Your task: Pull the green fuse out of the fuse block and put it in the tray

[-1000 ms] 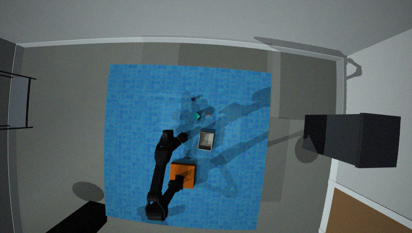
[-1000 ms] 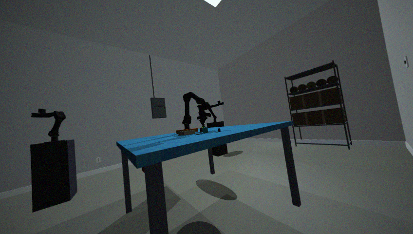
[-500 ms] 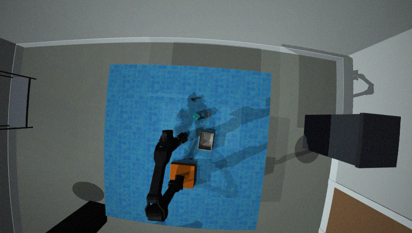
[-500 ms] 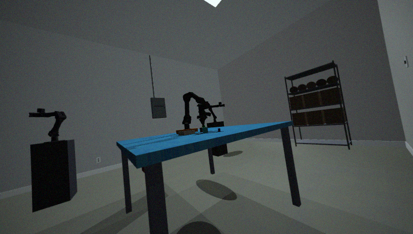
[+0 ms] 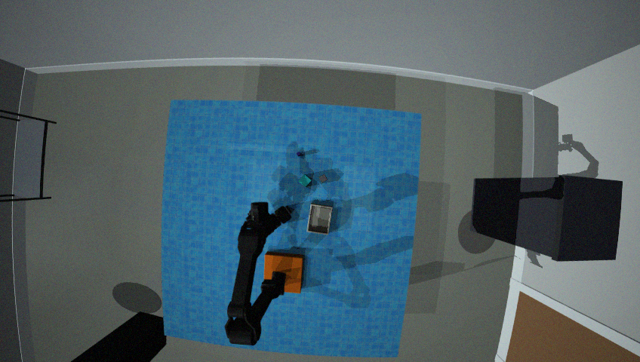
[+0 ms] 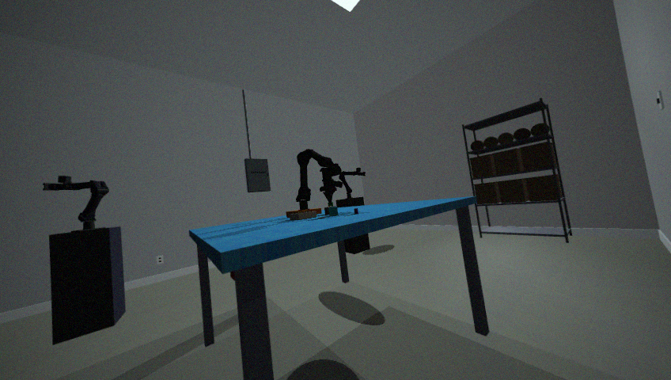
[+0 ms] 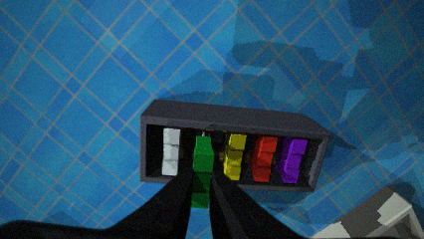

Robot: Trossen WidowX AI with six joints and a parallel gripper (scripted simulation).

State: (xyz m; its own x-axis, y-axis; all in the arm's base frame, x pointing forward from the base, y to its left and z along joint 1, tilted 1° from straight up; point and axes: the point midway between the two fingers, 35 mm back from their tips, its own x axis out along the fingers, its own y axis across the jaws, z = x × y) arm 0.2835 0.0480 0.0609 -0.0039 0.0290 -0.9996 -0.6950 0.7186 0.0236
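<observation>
My gripper tip is now 3 cm short of the grey tray, 20 cm to the left of it and 6 cm above it. The rest, counted from my gripper tip: grey square (22 cm ahead, 19 cm to the right, 6 cm below); teal cube (20 cm ahead, 11 cm to the right, 4 cm below); purple piece (31 cm ahead, 6 cm to the right, 5 cm below).
</observation>
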